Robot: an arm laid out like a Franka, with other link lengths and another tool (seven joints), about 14 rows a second.
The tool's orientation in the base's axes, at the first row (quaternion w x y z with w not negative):
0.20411, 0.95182, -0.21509, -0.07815
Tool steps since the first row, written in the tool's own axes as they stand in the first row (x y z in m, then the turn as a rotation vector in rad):
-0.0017, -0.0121, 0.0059, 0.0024, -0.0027, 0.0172
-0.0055, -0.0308, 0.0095, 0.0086, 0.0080, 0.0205
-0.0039, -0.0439, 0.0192, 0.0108, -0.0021, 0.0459
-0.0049, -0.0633, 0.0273, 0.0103, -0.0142, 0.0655
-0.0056, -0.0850, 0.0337, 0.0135, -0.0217, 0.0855
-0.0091, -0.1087, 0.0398, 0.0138, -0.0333, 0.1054
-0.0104, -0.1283, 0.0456, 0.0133, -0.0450, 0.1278
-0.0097, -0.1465, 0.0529, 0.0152, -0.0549, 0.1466
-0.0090, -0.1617, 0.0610, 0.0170, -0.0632, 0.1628
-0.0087, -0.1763, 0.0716, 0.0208, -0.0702, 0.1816
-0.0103, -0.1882, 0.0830, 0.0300, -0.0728, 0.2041
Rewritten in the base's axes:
0.0017, 0.0086, -0.0103, -0.0009, -0.0049, -0.0168
0.0045, 0.0244, -0.0213, -0.0002, -0.0177, -0.0157
0.0085, 0.0311, -0.0357, -0.0004, -0.0193, -0.0431
0.0131, 0.0446, -0.0511, -0.0009, -0.0161, -0.0659
0.0191, 0.0606, -0.0660, 0.0001, -0.0184, -0.0873
0.0235, 0.0795, -0.0813, 0.0000, -0.0161, -0.1102
0.0283, 0.0941, -0.0948, -0.0013, -0.0141, -0.1354
0.0341, 0.1062, -0.1091, -0.0003, -0.0135, -0.1567
0.0386, 0.1156, -0.1229, 0.0006, -0.0132, -0.1750
0.0418, 0.1237, -0.1387, 0.0022, -0.0158, -0.1952
0.0422, 0.1302, -0.1539, 0.0061, -0.0257, -0.2172

